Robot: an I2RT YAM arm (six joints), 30 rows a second.
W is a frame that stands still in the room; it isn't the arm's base.
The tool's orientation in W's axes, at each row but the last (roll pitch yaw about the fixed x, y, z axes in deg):
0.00, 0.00, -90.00
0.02, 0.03, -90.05
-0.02, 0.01, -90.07
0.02, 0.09, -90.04
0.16, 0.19, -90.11
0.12, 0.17, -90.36
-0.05, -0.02, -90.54
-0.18, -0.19, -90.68
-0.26, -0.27, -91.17
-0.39, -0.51, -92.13
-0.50, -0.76, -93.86
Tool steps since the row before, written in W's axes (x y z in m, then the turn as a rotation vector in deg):
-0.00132, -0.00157, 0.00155, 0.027, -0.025, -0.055
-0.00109, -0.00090, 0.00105, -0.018, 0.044, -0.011
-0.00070, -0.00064, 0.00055, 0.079, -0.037, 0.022
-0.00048, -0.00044, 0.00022, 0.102, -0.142, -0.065
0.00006, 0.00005, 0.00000, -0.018, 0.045, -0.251
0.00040, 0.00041, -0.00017, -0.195, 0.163, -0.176
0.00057, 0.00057, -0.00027, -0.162, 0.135, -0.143
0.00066, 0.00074, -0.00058, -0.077, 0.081, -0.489
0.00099, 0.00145, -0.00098, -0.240, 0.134, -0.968
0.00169, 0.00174, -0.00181, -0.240, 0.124, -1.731
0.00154, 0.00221, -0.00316, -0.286, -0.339, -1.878
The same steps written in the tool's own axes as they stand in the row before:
0.00157, -0.00132, 0.00155, 0.025, 0.027, -0.055
0.00090, -0.00109, 0.00105, -0.044, -0.018, -0.011
0.00064, -0.00070, 0.00055, 0.037, 0.079, 0.022
0.00044, -0.00048, 0.00022, 0.142, 0.102, -0.065
-0.00005, 0.00006, 0.00000, -0.044, -0.019, -0.251
-0.00041, 0.00040, -0.00017, -0.161, -0.196, -0.176
-0.00058, 0.00056, -0.00027, -0.134, -0.163, -0.143
-0.00075, 0.00065, -0.00058, -0.082, -0.076, -0.489
-0.00147, 0.00096, -0.00097, -0.134, -0.238, -0.968
-0.00182, 0.00164, -0.00178, -0.130, -0.233, -1.732
-0.00235, 0.00141, -0.00312, 0.333, -0.246, -1.885

